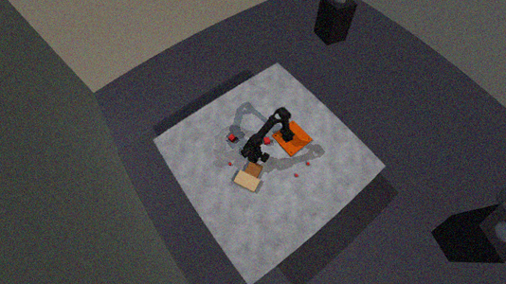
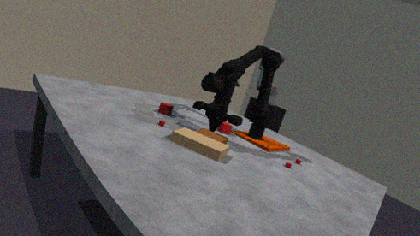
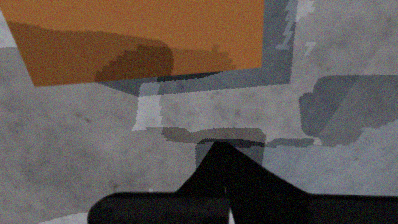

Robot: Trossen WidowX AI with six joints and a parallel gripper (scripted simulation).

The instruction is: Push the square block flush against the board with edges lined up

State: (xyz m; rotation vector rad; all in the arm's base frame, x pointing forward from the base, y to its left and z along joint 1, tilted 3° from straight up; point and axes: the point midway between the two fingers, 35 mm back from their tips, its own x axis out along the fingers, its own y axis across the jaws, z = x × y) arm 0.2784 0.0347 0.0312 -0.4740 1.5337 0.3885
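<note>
Right now the brown square block is 6 cm ahead of my gripper tip, 8 cm to the left of it and 1 cm above it. Also, from my gripper tip: pale wooden board: 14 cm ahead, 14 cm to the left, 1 cm above.
</note>
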